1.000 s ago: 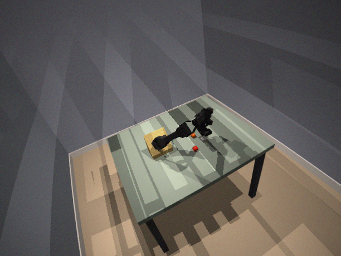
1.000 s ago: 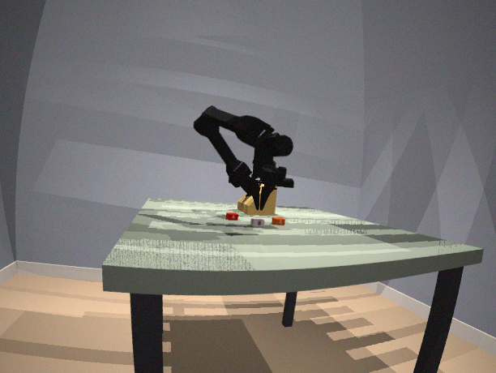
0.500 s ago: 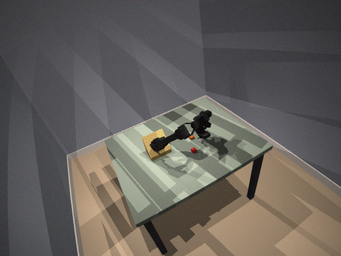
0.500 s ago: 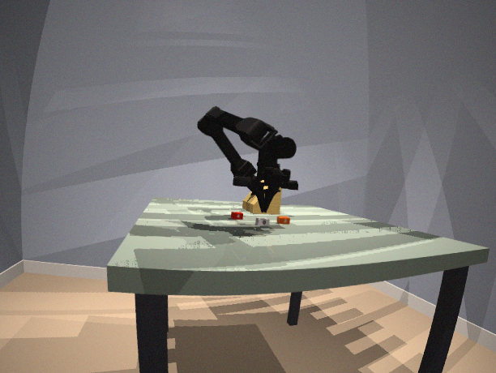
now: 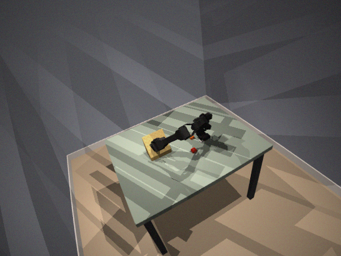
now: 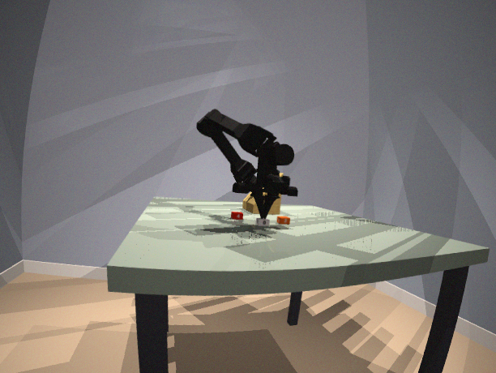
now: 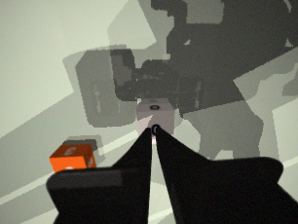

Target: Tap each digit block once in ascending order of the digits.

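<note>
The white block lies 10 mm below my gripper tip. Also, from my gripper tip: orange block: 90 mm to the left, 30 mm behind, 10 mm below; then red block: 110 mm behind, 40 mm to the right, 10 mm below.
</note>
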